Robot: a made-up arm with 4 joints.
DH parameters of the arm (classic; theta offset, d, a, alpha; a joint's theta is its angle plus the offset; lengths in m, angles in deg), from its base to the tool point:
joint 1: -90 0.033 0.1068 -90
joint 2: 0 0.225 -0.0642 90
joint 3: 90 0.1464 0.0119 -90
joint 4: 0 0.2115 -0.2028 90
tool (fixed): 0 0.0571 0 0
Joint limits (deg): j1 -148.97..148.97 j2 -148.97..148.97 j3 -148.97..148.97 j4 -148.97..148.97
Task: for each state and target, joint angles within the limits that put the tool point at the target. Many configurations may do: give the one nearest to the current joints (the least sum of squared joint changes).
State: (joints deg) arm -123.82 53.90 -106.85 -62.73
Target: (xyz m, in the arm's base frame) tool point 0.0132 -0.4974 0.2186
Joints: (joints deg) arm -79.24 53.65 -111.20 -31.72
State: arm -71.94 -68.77 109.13 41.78
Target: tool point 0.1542 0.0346 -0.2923
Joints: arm -53.61 -111.62 61.23 84.67
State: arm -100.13 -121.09 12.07 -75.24
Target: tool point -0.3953 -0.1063 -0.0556
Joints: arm -100.10 -148.97 5.68 -94.19
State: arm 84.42 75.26 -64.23 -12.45
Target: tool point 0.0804 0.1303 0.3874
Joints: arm 80.33 63.99 -26.04 -25.40
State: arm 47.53 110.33 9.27 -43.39
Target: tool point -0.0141 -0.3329 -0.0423
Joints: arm 6.37 147.32 30.63 -5.58
